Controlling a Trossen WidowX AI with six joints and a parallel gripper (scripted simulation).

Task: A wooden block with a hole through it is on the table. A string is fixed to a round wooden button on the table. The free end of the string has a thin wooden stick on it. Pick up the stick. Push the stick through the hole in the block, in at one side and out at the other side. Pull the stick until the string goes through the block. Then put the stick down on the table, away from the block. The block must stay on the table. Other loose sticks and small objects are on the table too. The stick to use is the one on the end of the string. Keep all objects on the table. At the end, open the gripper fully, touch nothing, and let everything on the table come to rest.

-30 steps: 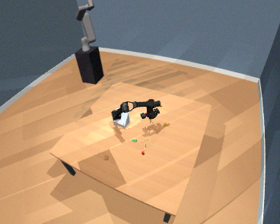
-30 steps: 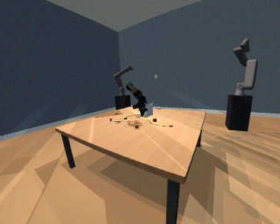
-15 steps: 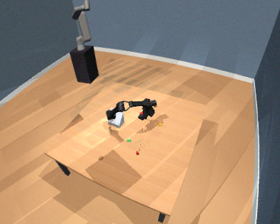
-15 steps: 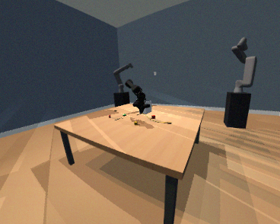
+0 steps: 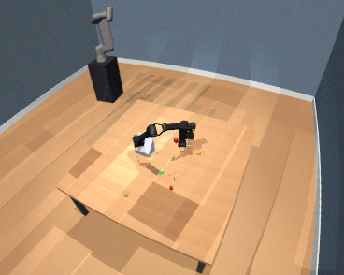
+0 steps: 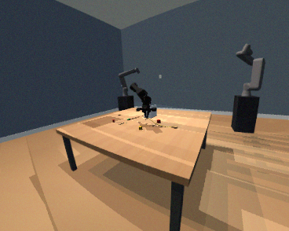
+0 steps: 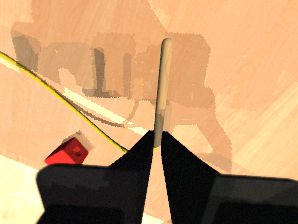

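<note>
Now: gripper tip 1 cm short of the thin wooden stick. The rest, counted from my gripper tip: green piece 28 cm to the right, 9 cm behind, 6 cm below; then yellow cube 13 cm ahead, 5 cm below; then red block 9 cm to the left, 9 cm behind, 5 cm below.
</note>
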